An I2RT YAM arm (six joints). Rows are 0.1 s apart.
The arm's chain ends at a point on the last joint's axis. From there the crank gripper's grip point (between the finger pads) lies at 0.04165 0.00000 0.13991 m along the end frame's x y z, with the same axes.
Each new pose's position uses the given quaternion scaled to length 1; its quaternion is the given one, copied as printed.
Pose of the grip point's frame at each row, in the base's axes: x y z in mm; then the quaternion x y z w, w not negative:
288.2, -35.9, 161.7, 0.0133, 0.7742, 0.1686, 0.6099
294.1, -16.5, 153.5, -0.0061, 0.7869, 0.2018, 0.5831
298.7, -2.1, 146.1, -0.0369, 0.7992, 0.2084, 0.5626
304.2, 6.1, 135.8, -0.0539, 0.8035, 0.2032, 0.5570
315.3, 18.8, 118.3, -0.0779, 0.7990, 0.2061, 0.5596
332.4, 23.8, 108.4, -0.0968, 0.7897, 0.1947, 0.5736
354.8, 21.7, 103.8, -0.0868, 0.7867, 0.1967, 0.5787
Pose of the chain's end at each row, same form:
166.1, -79.6, 228.7, 0.0133, 0.7742, 0.1686, 0.6099
179.4, -71.3, 225.2, -0.0061, 0.7869, 0.2018, 0.5831
190.2, -61.8, 223.4, -0.0369, 0.7992, 0.2084, 0.5626
197.6, -53.8, 215.5, -0.0539, 0.8035, 0.2032, 0.5570
209.8, -43.9, 197.3, -0.0779, 0.7990, 0.2061, 0.5596
224.4, -37.7, 184.9, -0.0968, 0.7897, 0.1947, 0.5736
245.3, -39.4, 178.5, -0.0868, 0.7867, 0.1967, 0.5787

